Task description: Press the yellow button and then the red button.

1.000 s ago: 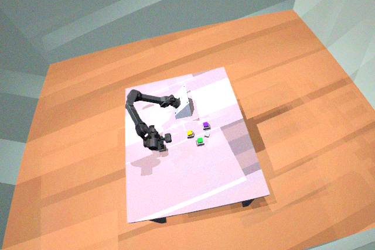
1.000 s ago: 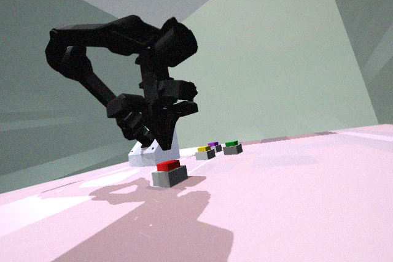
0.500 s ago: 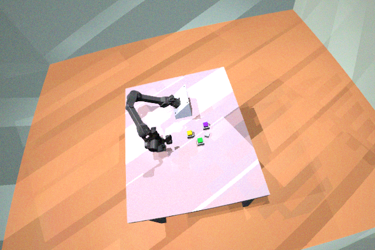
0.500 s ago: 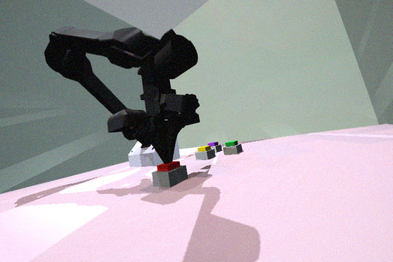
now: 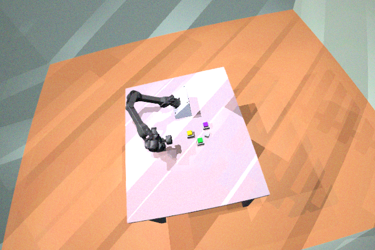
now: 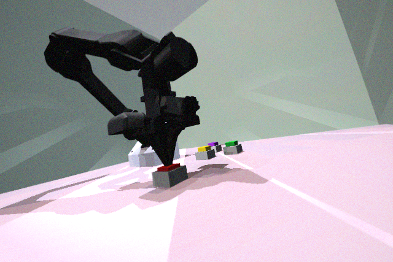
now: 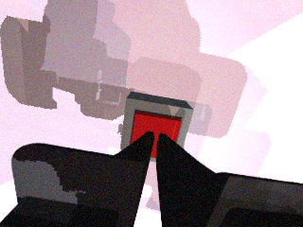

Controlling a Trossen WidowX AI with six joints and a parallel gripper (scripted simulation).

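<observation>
The red button lies 1 cm below my gripper tip. From my gripper tip the other things lie so: block 3 cm behind, 33 cm to the left, 2 cm below; then green button 1 cm ahead, 28 cm to the left; then yellow button 6 cm behind, 21 cm to the left.
</observation>
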